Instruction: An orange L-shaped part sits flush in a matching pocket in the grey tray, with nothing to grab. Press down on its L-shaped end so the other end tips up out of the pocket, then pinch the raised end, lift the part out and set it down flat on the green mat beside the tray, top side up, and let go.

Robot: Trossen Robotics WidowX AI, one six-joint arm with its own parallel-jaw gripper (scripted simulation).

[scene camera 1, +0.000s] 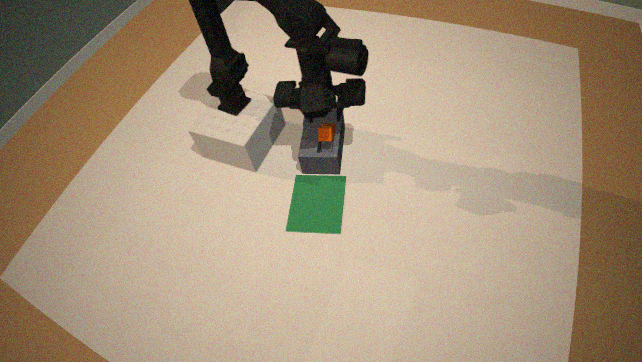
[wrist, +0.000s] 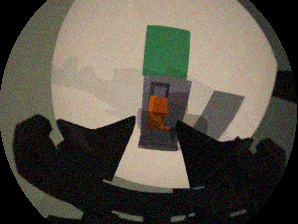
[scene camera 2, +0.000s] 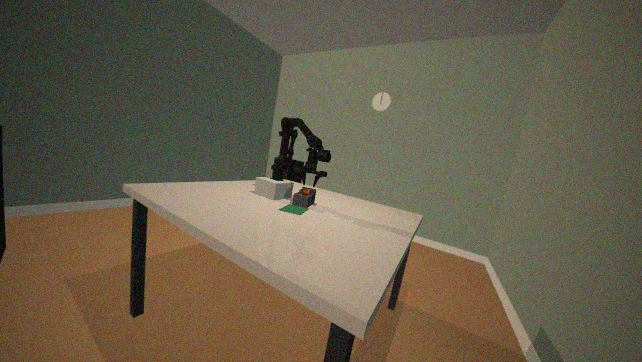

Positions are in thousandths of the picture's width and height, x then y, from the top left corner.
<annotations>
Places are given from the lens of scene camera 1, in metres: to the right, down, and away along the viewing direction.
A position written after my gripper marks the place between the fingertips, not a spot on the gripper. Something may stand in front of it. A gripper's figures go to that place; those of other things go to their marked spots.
my gripper (scene camera 1: 507, 333): 0.01, -0.13, 0.85
green mat (scene camera 1: 495, 557): -0.01, 0.05, 0.86
</annotations>
